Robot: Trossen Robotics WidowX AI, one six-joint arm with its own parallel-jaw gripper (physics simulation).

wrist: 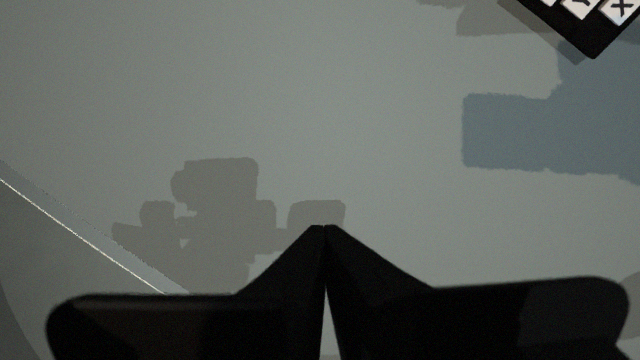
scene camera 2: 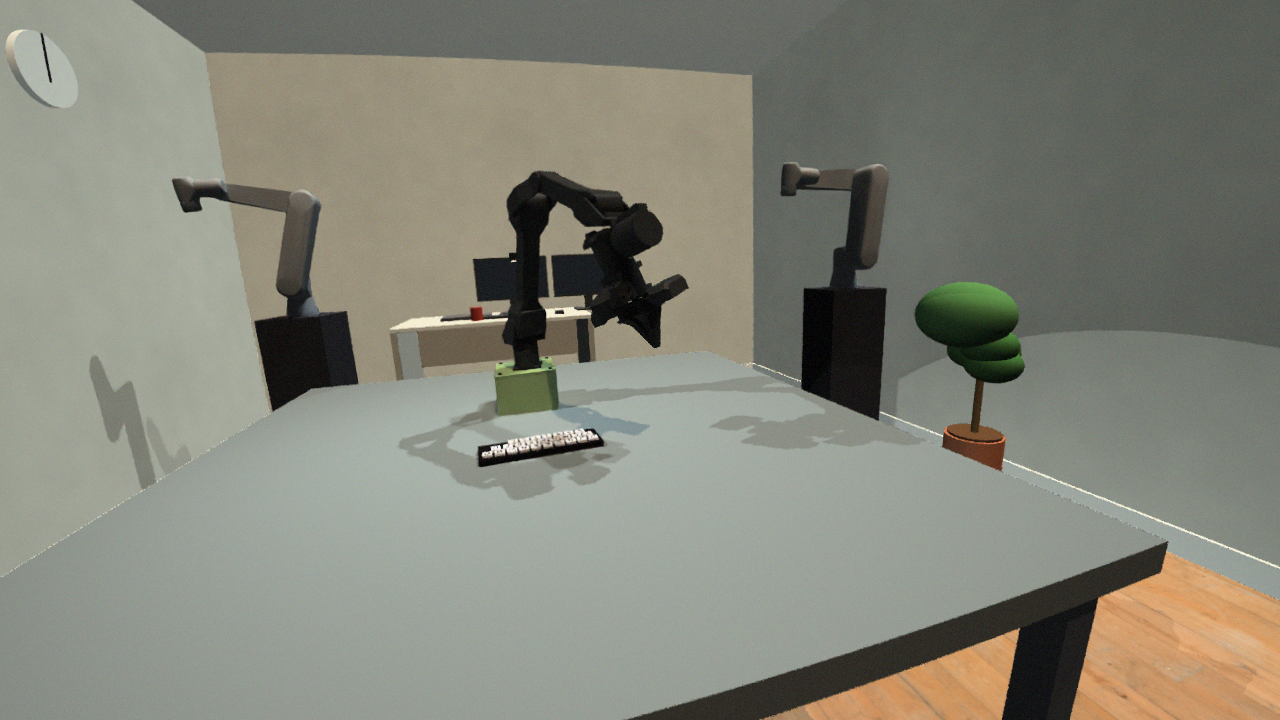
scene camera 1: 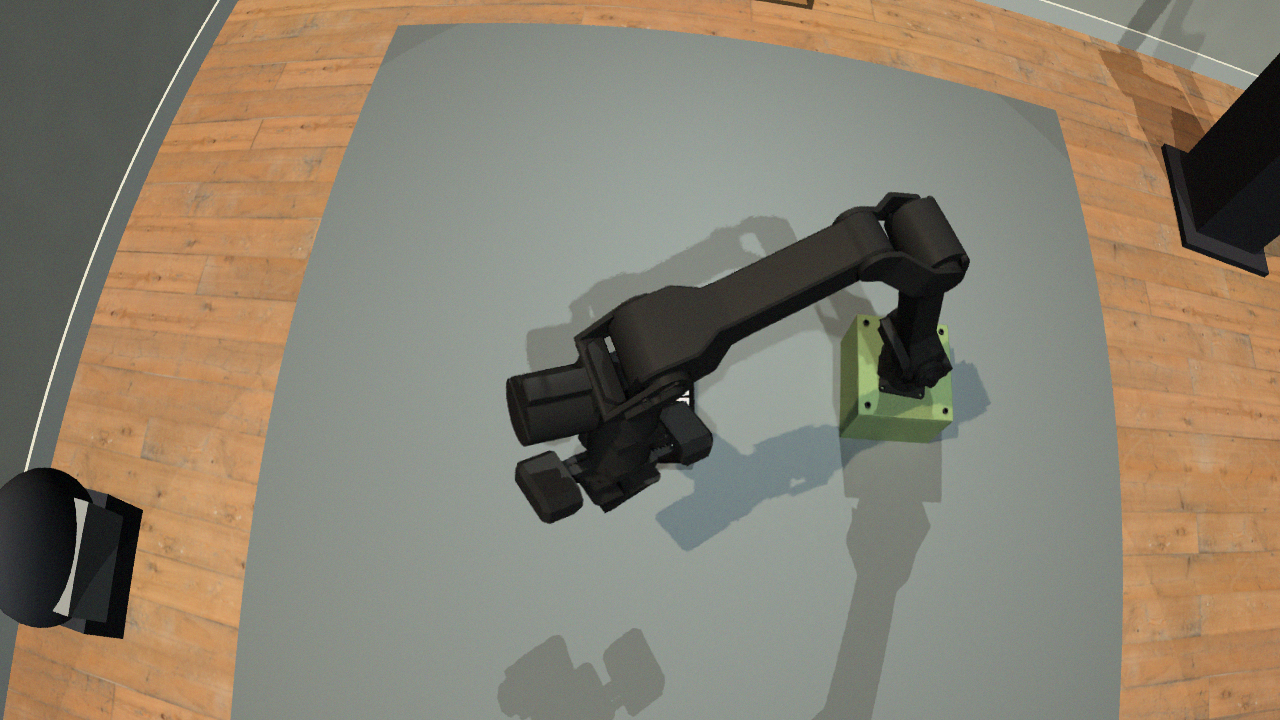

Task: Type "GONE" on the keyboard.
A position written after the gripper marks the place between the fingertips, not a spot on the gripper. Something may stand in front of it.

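Scene camera 1: the gripper (scene camera 1: 605, 508) is visible. Scene camera 2: a black keyboard (scene camera 2: 506, 458), together with the gripper (scene camera 2: 657, 347). Wrist view: the gripper (wrist: 323, 237).
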